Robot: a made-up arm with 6 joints.
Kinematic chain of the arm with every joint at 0, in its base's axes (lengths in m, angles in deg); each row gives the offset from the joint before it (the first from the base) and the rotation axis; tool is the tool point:
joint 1: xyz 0 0 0.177 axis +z
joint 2: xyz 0 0.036 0 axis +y
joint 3: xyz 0 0 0.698 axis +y
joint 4: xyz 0 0 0.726 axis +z
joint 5: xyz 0 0 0 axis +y
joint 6: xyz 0 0 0.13 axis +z
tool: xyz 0 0 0
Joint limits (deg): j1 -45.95..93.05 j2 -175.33..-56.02 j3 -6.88..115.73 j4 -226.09..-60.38 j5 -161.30..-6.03 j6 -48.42..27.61
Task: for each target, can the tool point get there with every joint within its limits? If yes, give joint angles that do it. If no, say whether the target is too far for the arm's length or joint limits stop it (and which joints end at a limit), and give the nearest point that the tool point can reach.
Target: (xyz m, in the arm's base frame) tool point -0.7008 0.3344 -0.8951
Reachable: yes | joints -24.81 -156.87 17.22 -194.25 -124.15 18.43
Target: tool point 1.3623 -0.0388 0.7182
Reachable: no: joint limits stop it (at a limit: joint 2, joint 3) | nearest point 0.1883 -0.0054 0.9121 | short by 1.190 m
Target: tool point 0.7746 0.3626 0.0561
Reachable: no: joint limits stop it (at a limit: joint 2, joint 3) | nearest point 0.1335 0.0625 0.8370 | short by 1.054 m
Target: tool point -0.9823 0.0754 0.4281
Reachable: yes | joints -1.25 -115.96 74.15 -170.37 -124.52 10.47
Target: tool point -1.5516 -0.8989 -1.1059
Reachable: no: too far | nearest point -1.0936 -0.6336 -0.7272 | short by 0.651 m
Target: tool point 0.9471 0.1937 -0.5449
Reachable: no: joint limits stop it (at a limit: joint 1, joint 2, joint 3, joint 4) | nearest point 0.1067 0.0743 -1.1673 | short by 1.053 m
